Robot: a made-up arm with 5 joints.
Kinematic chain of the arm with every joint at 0, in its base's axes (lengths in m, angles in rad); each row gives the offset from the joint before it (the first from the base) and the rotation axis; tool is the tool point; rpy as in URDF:
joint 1: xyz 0 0 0.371 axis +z
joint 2: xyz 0 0 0 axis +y
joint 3: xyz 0.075 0 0.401 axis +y
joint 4: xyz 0.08 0 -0.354 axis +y
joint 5: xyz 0.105 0 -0.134 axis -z
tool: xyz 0 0 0 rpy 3.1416 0 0
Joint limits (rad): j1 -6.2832..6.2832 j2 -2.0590..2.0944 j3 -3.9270..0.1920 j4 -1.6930..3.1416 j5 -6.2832..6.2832
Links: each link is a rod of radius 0.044 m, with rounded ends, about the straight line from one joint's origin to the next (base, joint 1, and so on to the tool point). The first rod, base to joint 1, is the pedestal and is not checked.
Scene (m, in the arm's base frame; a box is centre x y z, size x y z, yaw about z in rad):
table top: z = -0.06
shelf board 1: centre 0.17 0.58 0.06 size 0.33 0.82 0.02 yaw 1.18
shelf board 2: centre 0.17 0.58 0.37 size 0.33 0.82 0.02 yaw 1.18
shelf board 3: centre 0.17 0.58 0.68 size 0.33 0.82 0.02 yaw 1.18
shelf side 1: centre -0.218 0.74 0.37 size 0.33 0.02 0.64 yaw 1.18
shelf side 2: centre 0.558 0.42 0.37 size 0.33 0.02 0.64 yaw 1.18
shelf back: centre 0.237 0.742 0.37 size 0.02 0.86 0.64 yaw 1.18
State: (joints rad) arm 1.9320 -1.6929 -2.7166 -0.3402 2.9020
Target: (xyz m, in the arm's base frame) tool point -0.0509 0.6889 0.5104
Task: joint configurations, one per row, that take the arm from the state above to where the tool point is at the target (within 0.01 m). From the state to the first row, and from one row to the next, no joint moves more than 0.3 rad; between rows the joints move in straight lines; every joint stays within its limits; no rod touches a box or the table.
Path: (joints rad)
1: 1.9331 -1.5078 -2.4488 -0.2558 2.9020
2: 1.9341 -1.3226 -2.1810 -0.1713 2.9020
3: 1.9352 -1.1375 -1.9132 -0.0869 2.9020
4: 1.9363 -0.9523 -1.6454 -0.0025 2.9020
5: 1.9374 -0.7672 -1.3777 0.0819 2.9020
6: 1.9384 -0.5821 -1.1099 0.1664 2.9020
7: 1.9395 -0.3969 -0.8421 0.2508 2.9020
8: 1.9406 -0.2118 -0.5743 0.3352 2.9020
9: 1.8419 -0.0260 -0.7810 0.2804 2.9020
10: 1.7432 0.1599 -0.9877 0.2256 2.9020
11: 1.6445 0.3457 -1.1943 0.1707 2.9020

